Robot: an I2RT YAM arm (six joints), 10 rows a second.
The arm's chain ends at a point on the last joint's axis. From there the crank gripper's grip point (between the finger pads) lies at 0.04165 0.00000 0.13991 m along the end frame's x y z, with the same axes.
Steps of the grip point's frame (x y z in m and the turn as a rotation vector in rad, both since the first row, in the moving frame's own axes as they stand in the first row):
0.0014, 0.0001, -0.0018, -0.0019, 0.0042, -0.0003
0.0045, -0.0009, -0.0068, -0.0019, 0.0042, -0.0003
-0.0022, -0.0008, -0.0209, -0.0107, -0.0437, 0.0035
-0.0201, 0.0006, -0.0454, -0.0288, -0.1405, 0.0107
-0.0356, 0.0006, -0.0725, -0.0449, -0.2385, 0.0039
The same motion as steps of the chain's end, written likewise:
0.0008, -0.0002, -0.0016, -0.0019, 0.0042, -0.0003
0.0039, -0.0012, -0.0066, -0.0019, 0.0042, -0.0003
0.0040, -0.0024, -0.0226, -0.0107, -0.0437, 0.0035
-0.0001, -0.0038, -0.0498, -0.0288, -0.1405, 0.0107
-0.0014, -0.0059, -0.0782, -0.0449, -0.2385, 0.0039

